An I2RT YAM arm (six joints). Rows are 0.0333 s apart.
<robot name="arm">
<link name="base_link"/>
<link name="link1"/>
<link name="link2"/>
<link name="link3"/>
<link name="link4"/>
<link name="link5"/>
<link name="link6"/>
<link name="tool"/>
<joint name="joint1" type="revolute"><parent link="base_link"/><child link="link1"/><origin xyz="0 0 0.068" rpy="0 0 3.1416"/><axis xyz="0 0 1"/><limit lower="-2.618" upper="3.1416"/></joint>
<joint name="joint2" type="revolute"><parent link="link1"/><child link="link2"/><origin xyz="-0.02 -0.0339 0.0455" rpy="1.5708 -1.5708 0"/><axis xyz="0 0 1"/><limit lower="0" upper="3.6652"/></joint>
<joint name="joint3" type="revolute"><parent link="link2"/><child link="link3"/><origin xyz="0 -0.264 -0.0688" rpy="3.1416 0 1.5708"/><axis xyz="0 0 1"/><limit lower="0" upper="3.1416"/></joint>
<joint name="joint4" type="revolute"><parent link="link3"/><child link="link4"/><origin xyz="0.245 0.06 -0.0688" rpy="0 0 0"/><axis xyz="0 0 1"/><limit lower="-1.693" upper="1.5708"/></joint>
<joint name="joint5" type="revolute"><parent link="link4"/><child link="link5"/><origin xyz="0.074 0.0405 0.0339" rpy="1.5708 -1.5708 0"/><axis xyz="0 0 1"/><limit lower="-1.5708" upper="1.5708"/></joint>
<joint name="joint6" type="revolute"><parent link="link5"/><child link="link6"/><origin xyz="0 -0.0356 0.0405" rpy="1.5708 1.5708 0"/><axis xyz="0 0 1"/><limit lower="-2.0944" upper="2.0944"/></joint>
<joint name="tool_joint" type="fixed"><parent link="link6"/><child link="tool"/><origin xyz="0 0 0" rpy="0 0 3.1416"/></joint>
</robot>
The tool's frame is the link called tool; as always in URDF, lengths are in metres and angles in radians.
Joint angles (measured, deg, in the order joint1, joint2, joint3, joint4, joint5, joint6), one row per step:
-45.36 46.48 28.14 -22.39 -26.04 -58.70
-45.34 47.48 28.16 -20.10 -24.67 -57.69
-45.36 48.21 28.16 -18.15 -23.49 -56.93
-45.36 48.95 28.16 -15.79 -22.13 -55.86
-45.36 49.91 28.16 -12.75 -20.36 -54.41
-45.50 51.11 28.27 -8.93 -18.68 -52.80
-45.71 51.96 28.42 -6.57 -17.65 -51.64
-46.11 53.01 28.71 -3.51 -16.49 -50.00
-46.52 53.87 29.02 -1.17 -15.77 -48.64
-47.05 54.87 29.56 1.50 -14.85 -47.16
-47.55 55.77 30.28 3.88 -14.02 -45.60
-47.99 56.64 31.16 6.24 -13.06 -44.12
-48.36 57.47 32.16 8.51 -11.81 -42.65
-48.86 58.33 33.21 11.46 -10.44 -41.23
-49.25 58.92 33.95 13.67 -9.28 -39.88
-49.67 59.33 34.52 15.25 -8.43 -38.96
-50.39 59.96 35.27 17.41 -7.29 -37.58
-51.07 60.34 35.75 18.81 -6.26 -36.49
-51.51 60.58 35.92 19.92 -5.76 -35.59
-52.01 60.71 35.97 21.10 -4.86 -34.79
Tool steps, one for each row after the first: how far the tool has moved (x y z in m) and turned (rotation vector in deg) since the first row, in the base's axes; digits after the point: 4 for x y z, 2 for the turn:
0.0029 -0.0039 0.0005 -0.75 -0.49 -1.62
0.0051 -0.0072 0.0011 -1.54 -0.99 -2.99
0.0075 -0.0107 0.0023 -2.42 -1.80 -4.67
0.0106 -0.0153 0.0040 -3.46 -2.94 -6.91
0.0142 -0.0211 0.0068 -4.73 -4.74 -9.30
0.0163 -0.0251 0.0088 -5.34 -5.93 -10.99
0.0187 -0.0306 0.0121 -6.02 -7.74 -13.21
0.0204 -0.0352 0.0151 -6.39 -9.28 -14.91
0.0222 -0.0408 0.0195 -7.01 -11.17 -16.92
0.0239 -0.0461 0.0249 -7.50 -13.15 -18.84
0.0256 -0.0514 0.0313 -8.18 -15.27 -20.73
0.0273 -0.0566 0.0385 -8.99 -17.43 -22.77
0.0287 -0.0625 0.0471 -10.29 -20.18 -24.94
0.0293 -0.0667 0.0535 -11.05 -22.40 -26.80
0.0292 -0.0701 0.0584 -11.68 -24.02 -28.24
0.0285 -0.0751 0.0647 -12.40 -26.26 -30.35
0.0270 -0.0789 0.0689 -12.86 -27.79 -32.24
0.0260 -0.0812 0.0711 -12.98 -28.98 -33.36
0.0243 -0.0834 0.0731 -13.36 -30.12 -34.86

